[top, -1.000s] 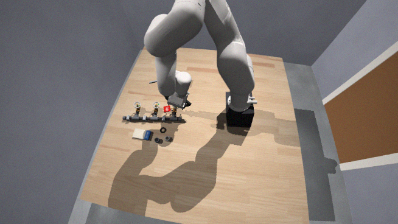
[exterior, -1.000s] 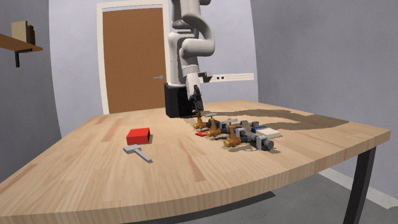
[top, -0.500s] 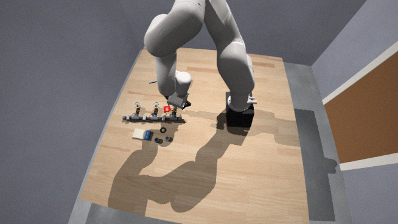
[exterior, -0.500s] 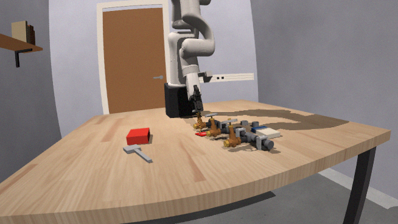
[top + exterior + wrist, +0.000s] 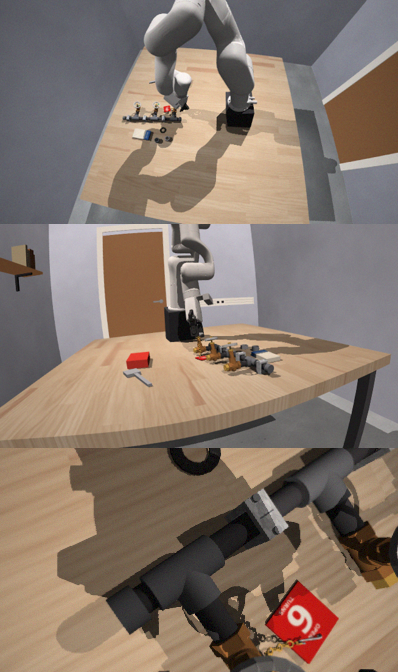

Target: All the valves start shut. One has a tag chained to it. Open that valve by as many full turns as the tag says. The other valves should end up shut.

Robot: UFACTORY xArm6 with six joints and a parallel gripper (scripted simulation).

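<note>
Now: hand 80 mm short of the red tag, 10 mm to the left of it and 80 mm above it. Also, from my hand: grey hammer-like tool: 210 mm ahead, 240 mm to the right, 80 mm below; grey box: 190 mm ahead, 210 mm to the left, 70 mm below; red box: 50 mm ahead, 250 mm to the right, 70 mm below.
</note>
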